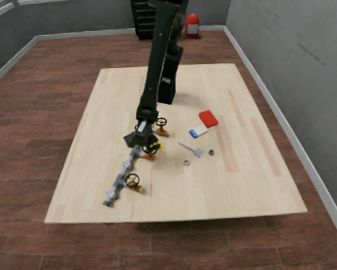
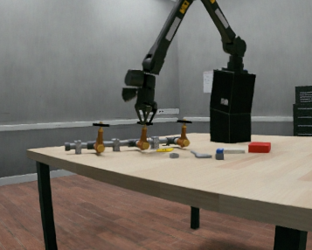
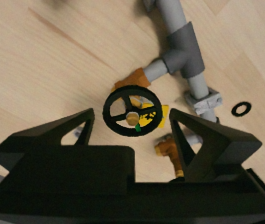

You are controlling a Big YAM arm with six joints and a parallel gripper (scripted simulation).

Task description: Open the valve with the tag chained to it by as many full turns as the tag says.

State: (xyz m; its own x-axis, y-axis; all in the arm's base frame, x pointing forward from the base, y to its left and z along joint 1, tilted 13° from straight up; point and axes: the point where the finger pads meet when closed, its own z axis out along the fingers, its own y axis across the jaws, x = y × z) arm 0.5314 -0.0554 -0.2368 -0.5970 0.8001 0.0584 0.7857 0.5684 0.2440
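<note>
My gripper is now 9 cm past the yellow tag, 2 cm to the right of it and 12 cm above it. The rest, counted from my hand: blue-and-white block (18 cm behind, 29 cm to the left, 11 cm below); then grey flat tool (5 cm behind, 25 cm to the left, 11 cm below); then grey part (2 cm behind, 35 cm to the left, 11 cm below).
</note>
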